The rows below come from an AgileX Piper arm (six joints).
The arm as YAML. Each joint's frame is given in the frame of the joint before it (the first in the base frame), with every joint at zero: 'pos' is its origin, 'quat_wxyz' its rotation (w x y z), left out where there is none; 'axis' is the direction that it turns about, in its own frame. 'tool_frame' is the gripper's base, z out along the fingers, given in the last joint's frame.
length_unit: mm
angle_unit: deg
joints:
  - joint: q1
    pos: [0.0, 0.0, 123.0]
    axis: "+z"
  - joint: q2
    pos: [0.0, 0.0, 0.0]
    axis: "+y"
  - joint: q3
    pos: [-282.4, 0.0, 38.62]
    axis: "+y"
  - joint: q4
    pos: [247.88, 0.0, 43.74]
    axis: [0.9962, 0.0, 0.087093]
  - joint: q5
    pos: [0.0, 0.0, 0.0]
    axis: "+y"
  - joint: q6
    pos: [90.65, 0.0, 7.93]
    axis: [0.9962, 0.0, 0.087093]
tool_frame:
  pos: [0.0, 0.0, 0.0]
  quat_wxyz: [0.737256, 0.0, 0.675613, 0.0]
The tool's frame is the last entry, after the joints.
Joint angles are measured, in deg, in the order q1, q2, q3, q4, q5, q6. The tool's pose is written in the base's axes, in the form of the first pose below.
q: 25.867 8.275 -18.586 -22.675 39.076 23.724
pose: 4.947, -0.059, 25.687, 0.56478, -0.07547, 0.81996, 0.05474
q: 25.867 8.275 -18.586 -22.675 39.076 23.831
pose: 4.947, -0.059, 25.687, 0.56473, -0.07470, 0.82003, 0.05526
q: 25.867 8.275 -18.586 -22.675 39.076 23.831
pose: 4.947, -0.059, 25.687, 0.56473, -0.07470, 0.82003, 0.05526
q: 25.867 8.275 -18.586 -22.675 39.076 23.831
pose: 4.947, -0.059, 25.687, 0.56473, -0.07470, 0.82003, 0.05526
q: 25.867 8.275 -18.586 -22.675 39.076 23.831
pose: 4.947, -0.059, 25.687, 0.56473, -0.07470, 0.82003, 0.05526
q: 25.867 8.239 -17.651 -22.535 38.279 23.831
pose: 5.044, 0.045, 25.273, 0.56333, -0.07710, 0.82066, 0.05687
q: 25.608 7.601 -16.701 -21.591 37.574 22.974
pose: 4.990, 0.128, 24.856, 0.56383, -0.08035, 0.81975, 0.06037
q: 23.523 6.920 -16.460 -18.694 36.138 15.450
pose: 4.850, 0.235, 24.883, 0.57386, -0.11196, 0.81024, 0.04083
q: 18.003 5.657 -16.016 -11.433 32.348 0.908
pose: 4.628, 0.489, 25.121, 0.59914, -0.15441, 0.78560, 0.00561
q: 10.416 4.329 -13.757 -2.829 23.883 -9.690
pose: 4.797, 0.697, 25.167, 0.64633, -0.14374, 0.74918, -0.01812
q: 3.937 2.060 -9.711 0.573 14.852 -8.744
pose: 4.982, 0.366, 24.460, 0.69293, -0.07700, 0.71645, -0.02481
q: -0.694 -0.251 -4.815 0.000 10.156 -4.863
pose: 5.148, -0.062, 22.570, 0.70570, -0.02574, 0.70722, -0.03425
